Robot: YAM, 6 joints.
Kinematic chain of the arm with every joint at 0, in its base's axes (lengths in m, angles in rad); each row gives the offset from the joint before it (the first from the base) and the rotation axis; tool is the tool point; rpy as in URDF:
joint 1: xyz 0 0 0.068 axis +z
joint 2: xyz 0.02 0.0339 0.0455 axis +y
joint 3: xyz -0.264 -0.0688 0 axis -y
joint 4: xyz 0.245 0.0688 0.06 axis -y
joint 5: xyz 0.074 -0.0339 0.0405 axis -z
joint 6: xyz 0.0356 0 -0.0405 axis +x
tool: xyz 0 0 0 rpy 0 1.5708 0
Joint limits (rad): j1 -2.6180..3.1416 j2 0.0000..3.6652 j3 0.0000..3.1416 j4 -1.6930..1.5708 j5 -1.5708..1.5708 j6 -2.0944..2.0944
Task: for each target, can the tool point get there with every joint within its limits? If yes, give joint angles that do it. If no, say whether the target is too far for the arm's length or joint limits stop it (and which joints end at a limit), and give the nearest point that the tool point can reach.
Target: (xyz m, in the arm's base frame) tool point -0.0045 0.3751 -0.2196
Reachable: yes | joints 1.6693 3.1577 1.5962 0.3055 1.1426 -0.0017
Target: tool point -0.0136 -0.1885 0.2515
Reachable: yes | joints -1.6674 0.7783 0.4663 0.0407 -0.1295 0.2585
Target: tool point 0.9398 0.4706 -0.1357
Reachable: no: too far | nearest point 0.5618 0.2813 -0.0335 | short by 0.435 m
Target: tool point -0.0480 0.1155 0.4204
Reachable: yes | joints 2.2317 0.9903 1.4291 -1.4117 1.1859 -1.0454
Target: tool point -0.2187 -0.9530 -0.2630
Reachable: no: too far | nearest point -0.1348 -0.5872 -0.1155 | short by 0.403 m
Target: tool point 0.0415 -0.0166 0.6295
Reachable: yes | joints 1.8768 0.9333 1.7684 0.8711 1.3250 -0.9561
